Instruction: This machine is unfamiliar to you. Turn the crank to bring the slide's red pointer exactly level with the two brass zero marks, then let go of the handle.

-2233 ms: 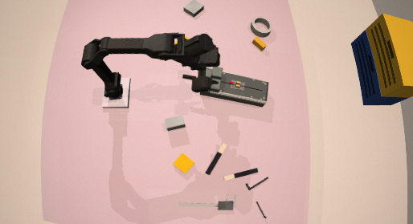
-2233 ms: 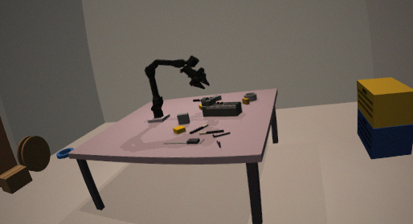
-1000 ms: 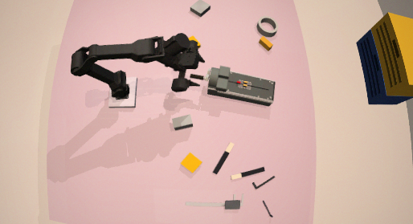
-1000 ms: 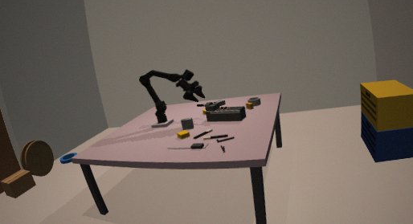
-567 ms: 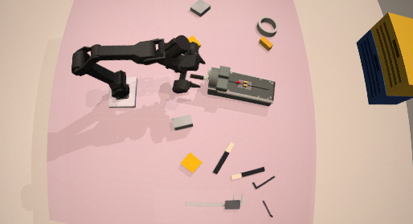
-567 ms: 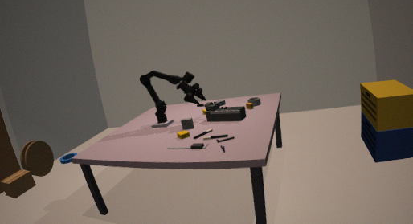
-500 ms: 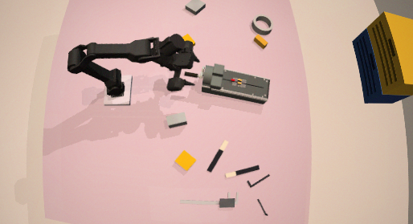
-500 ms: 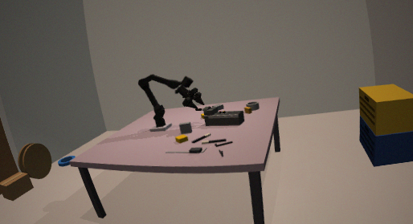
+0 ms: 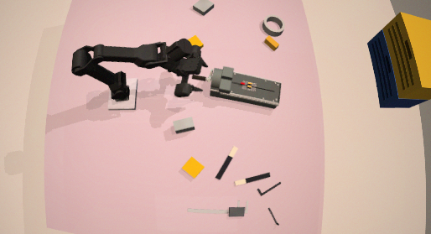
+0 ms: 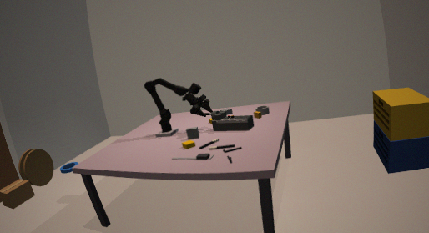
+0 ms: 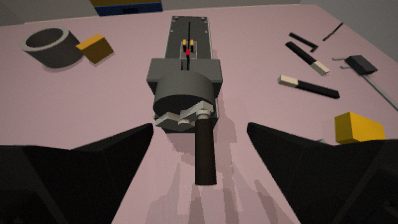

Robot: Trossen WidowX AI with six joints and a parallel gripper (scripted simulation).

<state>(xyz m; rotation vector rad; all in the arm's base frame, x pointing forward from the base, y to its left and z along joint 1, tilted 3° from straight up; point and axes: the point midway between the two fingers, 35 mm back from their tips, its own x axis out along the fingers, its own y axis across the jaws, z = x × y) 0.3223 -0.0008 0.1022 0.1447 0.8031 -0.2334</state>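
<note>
The dark crank handle is 20 mm behind my gripper tip. The rest, counted from my gripper tip: orange block: 300 mm ahead, 180 mm to the left, 90 mm below; red pointer: 140 mm ahead, 20 mm to the right, 30 mm below.
</note>
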